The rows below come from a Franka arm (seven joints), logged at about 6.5 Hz.
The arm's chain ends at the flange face. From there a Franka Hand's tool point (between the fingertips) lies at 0.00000 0.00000 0.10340 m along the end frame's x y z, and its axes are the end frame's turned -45 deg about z.
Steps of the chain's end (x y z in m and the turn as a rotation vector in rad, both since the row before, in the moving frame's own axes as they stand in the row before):
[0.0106 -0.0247 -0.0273 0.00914 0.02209 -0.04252]
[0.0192 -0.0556 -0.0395 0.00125 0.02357 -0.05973]
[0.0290 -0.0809 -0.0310 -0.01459 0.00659 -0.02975]
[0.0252 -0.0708 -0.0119 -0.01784 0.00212 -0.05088]
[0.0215 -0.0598 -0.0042 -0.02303 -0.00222 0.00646]
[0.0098 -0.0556 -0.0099 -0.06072 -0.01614 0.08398]
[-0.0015 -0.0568 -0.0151 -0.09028 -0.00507 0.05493]
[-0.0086 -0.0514 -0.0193 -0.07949 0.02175 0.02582]
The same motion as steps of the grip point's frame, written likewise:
[0.0273 -0.0091 -0.0273 -0.00916 0.02208 -0.04252]
[0.0548 -0.0242 -0.0395 -0.01578 0.01755 -0.05973]
[0.0771 -0.0351 -0.0310 -0.01498 -0.00566 -0.02975]
[0.0668 -0.0308 -0.0119 -0.01411 -0.01112 -0.05088]
[0.0556 -0.0256 -0.0042 -0.01471 -0.01785 0.00646]
[0.0405 -0.0294 -0.0101 -0.03152 -0.05435 0.08398]
[0.0320 -0.0352 -0.0155 -0.06025 -0.06742 0.05493]
[0.0260 -0.0351 -0.0197 -0.07159 -0.04083 0.02582]

